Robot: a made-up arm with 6 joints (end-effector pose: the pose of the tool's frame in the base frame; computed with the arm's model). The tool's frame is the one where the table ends.
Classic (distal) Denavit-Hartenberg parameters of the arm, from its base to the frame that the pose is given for. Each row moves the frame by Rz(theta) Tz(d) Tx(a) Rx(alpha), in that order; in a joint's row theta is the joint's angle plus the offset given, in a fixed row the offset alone. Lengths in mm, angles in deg.
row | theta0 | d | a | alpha
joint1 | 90 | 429.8 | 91.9 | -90
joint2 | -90 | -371.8 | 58.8 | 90
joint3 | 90 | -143.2 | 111.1 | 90
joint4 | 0 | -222.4 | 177.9 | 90
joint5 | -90 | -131.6 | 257.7 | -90
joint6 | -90 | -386.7 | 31.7 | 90
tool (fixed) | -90 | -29.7 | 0 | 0
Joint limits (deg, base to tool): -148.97..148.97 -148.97..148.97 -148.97..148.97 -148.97..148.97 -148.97..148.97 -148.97..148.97
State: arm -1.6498 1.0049 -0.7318 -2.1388 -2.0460 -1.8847
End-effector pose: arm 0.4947 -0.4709 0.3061 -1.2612 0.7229 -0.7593
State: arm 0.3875 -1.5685 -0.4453 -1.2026 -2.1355 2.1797
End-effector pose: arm 0.2916 -0.2394 0.6602 -1.8113 0.4830 -1.1412
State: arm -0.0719 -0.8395 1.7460 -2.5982 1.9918 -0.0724
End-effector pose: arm 0.7674 0.0355 1.1500 -2.6931 0.3128 -0.8030
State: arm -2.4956 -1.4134 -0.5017 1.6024 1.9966 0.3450
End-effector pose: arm 0.0811 -0.3929 -0.0794 -0.1700 0.6065 -0.3005
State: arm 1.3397 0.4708 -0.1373 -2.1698 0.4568 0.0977
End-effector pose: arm 0.0269 0.0606 -0.1439 0.0511 -0.0320 -0.8270
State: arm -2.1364 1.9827 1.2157 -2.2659 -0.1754 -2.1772
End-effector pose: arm -0.5667 -0.3388 0.5572 -0.5711 -1.5433 0.1195
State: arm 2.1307 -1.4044 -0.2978 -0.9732 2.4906 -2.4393
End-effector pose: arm -0.0614 -0.3423 0.9892 -1.4897 0.8327 -1.8016
